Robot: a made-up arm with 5 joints.
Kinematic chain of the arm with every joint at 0, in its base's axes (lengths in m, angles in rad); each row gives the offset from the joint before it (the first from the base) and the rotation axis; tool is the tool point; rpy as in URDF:
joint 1: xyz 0.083 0 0.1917 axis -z
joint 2: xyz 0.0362 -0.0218 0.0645 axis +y
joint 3: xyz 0.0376 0 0.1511 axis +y
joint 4: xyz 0.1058 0 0.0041 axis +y
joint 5: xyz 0.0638 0.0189 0 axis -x
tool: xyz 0 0 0 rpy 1.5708 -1.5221 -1.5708
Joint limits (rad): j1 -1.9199..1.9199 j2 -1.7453..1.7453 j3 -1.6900..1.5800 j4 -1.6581..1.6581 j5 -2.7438..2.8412
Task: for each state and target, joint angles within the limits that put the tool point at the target. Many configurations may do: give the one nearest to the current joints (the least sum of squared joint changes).
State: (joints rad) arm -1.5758 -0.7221 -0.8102 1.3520 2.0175
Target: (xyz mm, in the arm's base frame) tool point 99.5 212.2 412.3
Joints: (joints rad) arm -1.5068 0.0306 -0.5202 1.3213 2.0175
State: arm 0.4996 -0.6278 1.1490 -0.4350 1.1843
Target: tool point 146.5 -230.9 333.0
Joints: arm 1.2903 0.1050 0.5424 -0.5060 1.1843
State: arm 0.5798 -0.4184 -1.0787 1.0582 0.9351
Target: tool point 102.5 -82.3 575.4
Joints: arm 1.3039 -0.1419 -1.3198 0.2941 0.9351
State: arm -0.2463 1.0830 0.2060 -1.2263 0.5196
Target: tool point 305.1 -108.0 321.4
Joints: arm 0.4409 0.4153 0.6024 -1.5070 0.5196
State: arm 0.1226 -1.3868 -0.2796 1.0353 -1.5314
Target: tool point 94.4 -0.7 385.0
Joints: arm -0.1954 -1.3922 0.4363 1.3388 -1.5314
